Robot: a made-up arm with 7 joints.
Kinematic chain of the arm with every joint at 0, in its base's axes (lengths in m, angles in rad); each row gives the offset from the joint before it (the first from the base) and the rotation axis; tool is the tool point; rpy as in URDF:
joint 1: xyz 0 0 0.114 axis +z
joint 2: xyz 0 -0.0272 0.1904 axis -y
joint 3: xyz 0 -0.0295 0.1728 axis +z
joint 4: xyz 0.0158 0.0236 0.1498 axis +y
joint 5: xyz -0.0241 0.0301 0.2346 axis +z
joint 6: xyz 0 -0.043 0.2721 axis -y
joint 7: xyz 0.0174 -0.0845 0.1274 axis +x
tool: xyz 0 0 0 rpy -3.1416 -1.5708 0
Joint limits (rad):
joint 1: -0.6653..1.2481
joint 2: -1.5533..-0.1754
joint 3: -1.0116..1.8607
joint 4: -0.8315..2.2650
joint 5: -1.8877..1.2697
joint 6: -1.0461..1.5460
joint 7: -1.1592..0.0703
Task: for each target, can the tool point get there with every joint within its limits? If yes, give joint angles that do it. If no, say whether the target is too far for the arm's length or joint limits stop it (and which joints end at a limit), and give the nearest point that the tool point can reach.
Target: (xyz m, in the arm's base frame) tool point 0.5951 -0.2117 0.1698
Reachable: yes | joints -0.2093 -0.4474 0.0899 1.8881 0.3657 0.5189 -0.2522
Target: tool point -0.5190 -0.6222 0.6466
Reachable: no: joint limits stop it (at a limit: joint 1, joint 2, joint 4) | nearest point -0.3244 -0.4723 0.8370 | short by 0.311 m
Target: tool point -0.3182 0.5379 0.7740
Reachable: yes | joints 1.0072 -0.5709 1.5999 1.4503 -0.7111 0.6230 -0.8808
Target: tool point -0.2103 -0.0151 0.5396
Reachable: no: joint limits stop it (at a limit: joint 2, joint 3, joint 4, joint 5, joint 6) | nearest point -0.2844 -0.0204 0.5284 | short by 0.075 m
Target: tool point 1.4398 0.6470 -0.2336
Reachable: no: too far | nearest point 0.8528 0.3832 0.0385 | short by 0.699 m
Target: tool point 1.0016 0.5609 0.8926
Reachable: no: too far | nearest point 0.7632 0.4274 0.7526 | short by 0.307 m
